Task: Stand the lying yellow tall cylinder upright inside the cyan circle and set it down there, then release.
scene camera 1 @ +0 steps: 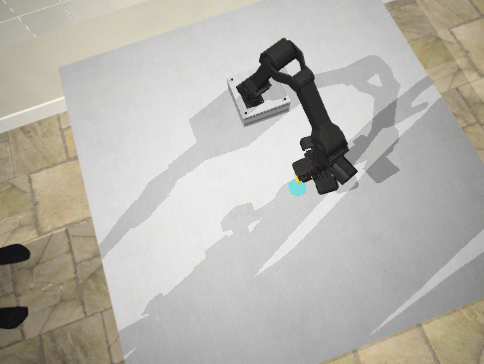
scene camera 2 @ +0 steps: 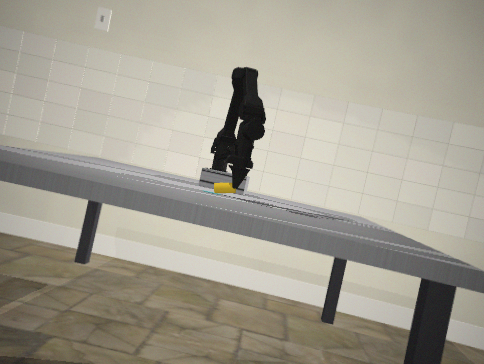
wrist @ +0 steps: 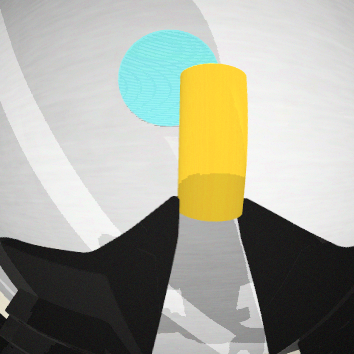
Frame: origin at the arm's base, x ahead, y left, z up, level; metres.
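Where they show: gripper, between the fingertips: (scene camera 2: 234, 188) (wrist: 208, 204); arm's base, origin of its link: (scene camera 1: 252, 98) (scene camera 2: 218, 170).
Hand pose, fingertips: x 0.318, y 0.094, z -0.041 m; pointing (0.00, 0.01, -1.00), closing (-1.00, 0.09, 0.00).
Each offset is from my fingertips to the top centre of the thing. "pt": to the spot under its first point. Level surfaces: height alone.
My gripper (wrist: 208, 204) (scene camera 1: 301, 178) (scene camera 2: 235, 185) is shut on one end of the yellow tall cylinder {dx -0.003, dy -0.031, dz +0.019 m} (wrist: 212, 140) (scene camera 2: 223, 188) (scene camera 1: 297, 178). The cylinder lies nearly level, just above the table, and sticks out ahead of the fingers. The cyan circle {pt dx +0.023, dy -0.067, dz -0.027 m} (wrist: 158, 77) (scene camera 1: 297, 188) is flat on the table. In the wrist view the cylinder's far end overlaps the circle's right edge.
The arm's grey base block (scene camera 1: 260, 108) (scene camera 2: 208, 177) stands on the grey table {dz -0.028 m} (scene camera 1: 168, 180) (scene camera 2: 277, 220) behind the circle. Long shadows of the arm cross the table top. A tiled wall is behind and a stone floor below.
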